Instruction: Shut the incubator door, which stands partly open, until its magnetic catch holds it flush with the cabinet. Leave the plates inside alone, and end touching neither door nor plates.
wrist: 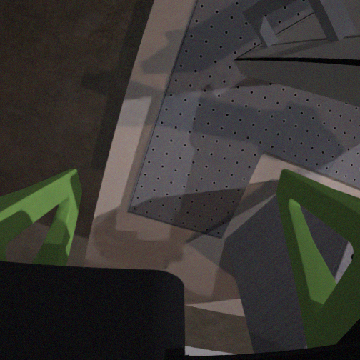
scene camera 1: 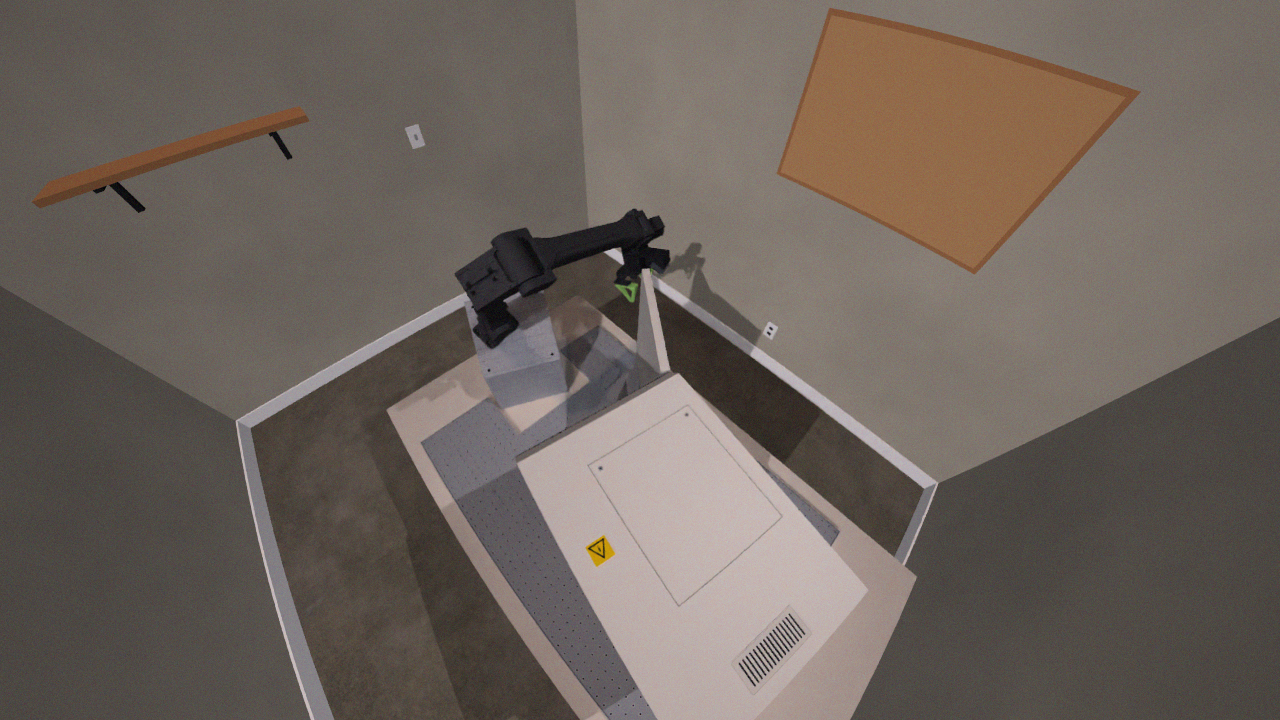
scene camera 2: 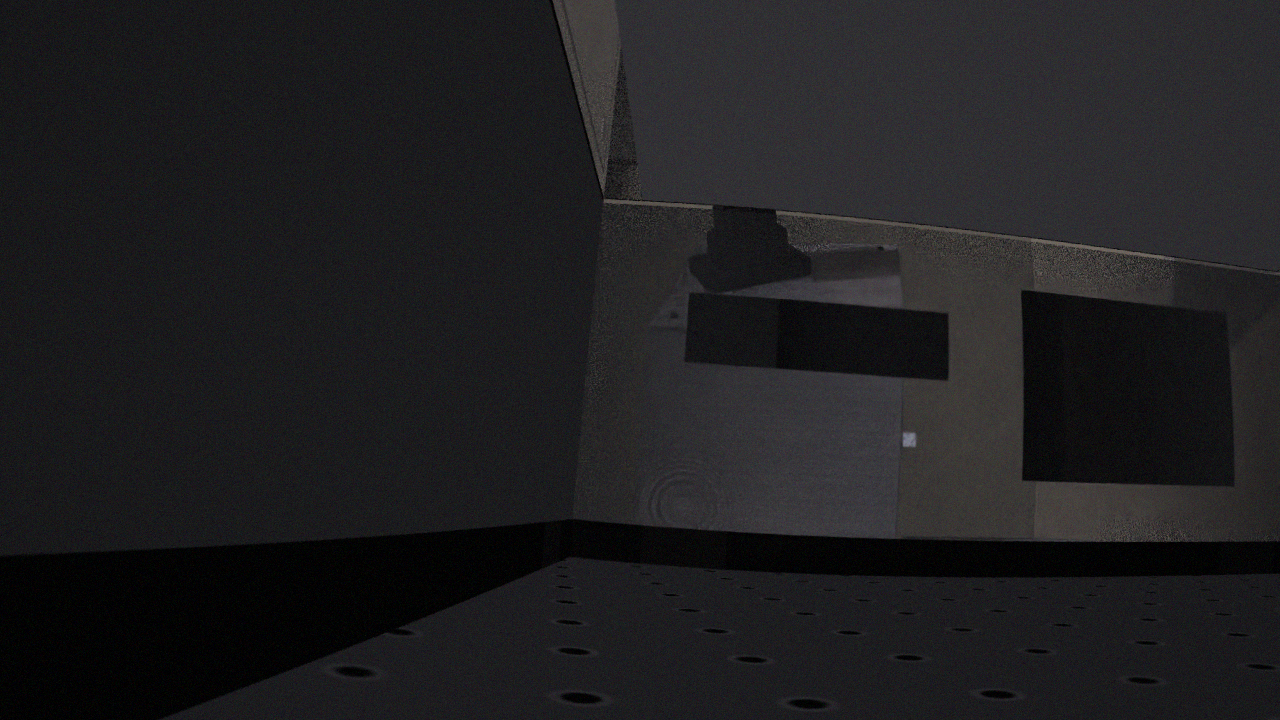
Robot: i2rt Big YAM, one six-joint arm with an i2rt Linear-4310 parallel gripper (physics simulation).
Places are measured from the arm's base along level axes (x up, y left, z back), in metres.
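Pixels of known places: gripper, fingertip midpoint: (scene camera 1: 639, 292).
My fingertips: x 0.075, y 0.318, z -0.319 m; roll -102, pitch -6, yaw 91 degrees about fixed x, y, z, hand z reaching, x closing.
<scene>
Behind a point stands the place of what it marks.
The incubator door (scene camera 1: 655, 324) @[x 0.233, y 0.101, z -0.497 m] stands open at the cabinet's (scene camera 1: 572, 488) @[x 0.267, y -0.281, z -0.585 m] front corner. What looks like its edge region (wrist: 312, 52), with a grey bracket-like handle (wrist: 338, 22), shows at the upper right of the wrist view. My gripper (scene camera 1: 633, 284) @[x 0.075, y 0.318, z -0.320 m] (wrist: 178, 180) is open and empty, fingers wide apart, near the upper free corner of the door. One green fingertip shows just left of the door in scene camera 1; the other is mostly hidden. Whether anything touches the door cannot be told. The plates inside do not show clearly.
The arm's grey base block (scene camera 1: 523, 358) @[x -0.073, y -0.008, z -0.106 m] (wrist: 270, 270) stands in front of the cabinet. A perforated mat (scene camera 1: 537, 546) @[x -0.283, y -0.389, z -0.458 m] (wrist: 170, 175) lies on the table, whose pale edge (wrist: 117, 150) runs beside the floor. Walls stand around the table. Scene camera 2 shows a dark view over a perforated surface (scene camera 2: 662, 644) @[x -0.283, y -0.317, z -0.624 m].
</scene>
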